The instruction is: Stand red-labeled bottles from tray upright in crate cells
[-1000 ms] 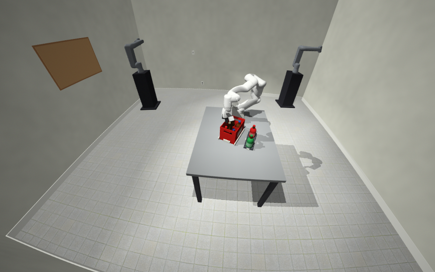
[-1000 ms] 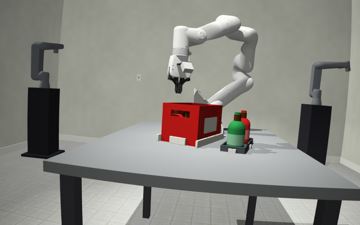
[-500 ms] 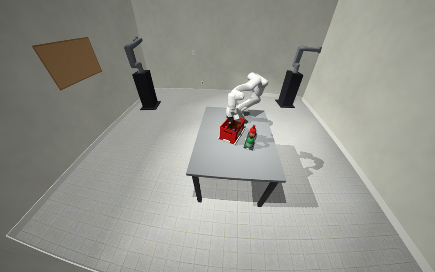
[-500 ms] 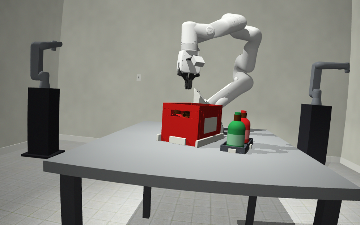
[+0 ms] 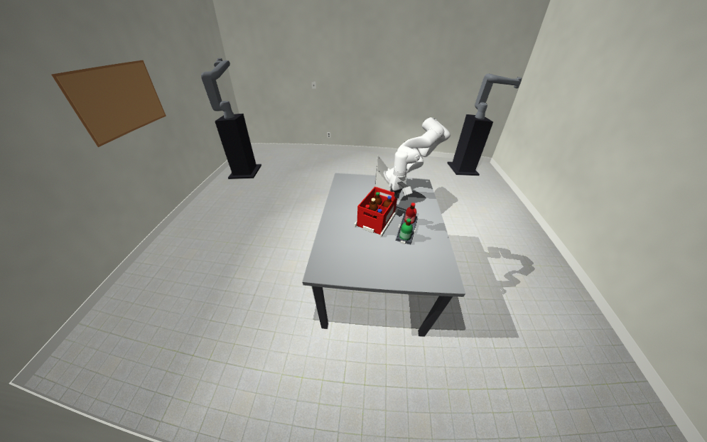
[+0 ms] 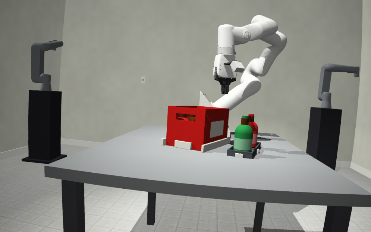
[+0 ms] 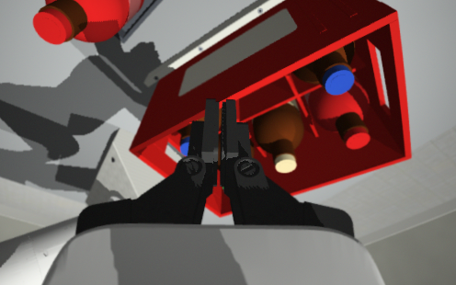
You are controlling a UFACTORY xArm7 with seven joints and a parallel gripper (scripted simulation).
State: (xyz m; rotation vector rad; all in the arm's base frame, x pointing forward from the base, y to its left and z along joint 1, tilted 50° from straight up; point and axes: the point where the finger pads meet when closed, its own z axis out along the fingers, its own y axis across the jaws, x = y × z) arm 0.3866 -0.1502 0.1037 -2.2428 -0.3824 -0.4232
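Right now the red-labeled bottle is 18 cm below my hand, 14 cm to the left of it and 4 cm behind it. Also, from my hand: brown bottle 18 cm below, 13 cm to the right, 9 cm behind; then red crate 18 cm below, 10 cm to the right, 7 cm behind; then green bottle 18 cm below, 12 cm ahead, 7 cm to the left.
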